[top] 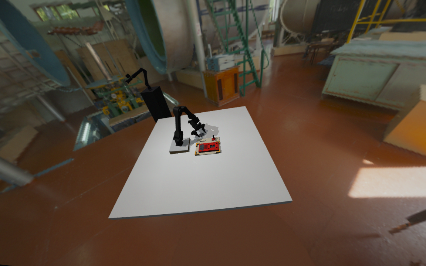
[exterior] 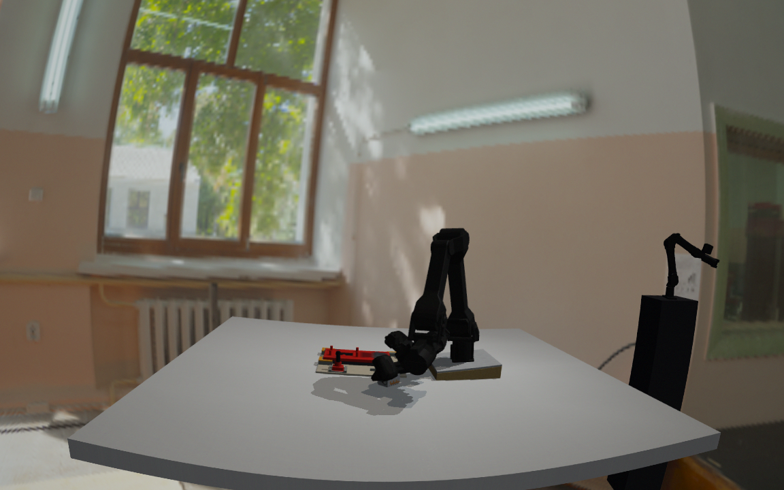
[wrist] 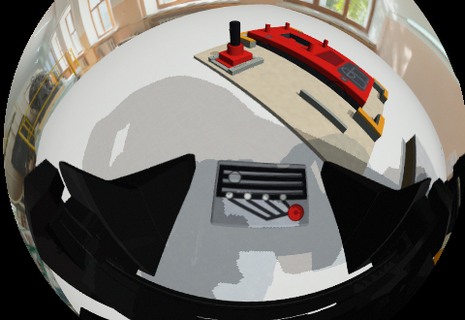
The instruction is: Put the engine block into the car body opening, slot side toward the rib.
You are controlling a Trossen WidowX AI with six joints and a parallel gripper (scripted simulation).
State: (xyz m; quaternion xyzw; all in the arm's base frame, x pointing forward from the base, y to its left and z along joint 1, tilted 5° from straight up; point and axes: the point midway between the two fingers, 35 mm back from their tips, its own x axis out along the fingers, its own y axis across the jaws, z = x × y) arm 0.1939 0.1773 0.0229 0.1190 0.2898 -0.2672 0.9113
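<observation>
The grey engine block lies 1 cm behind my gripper tip, 1 cm to the left of it and 1 cm below it.
</observation>
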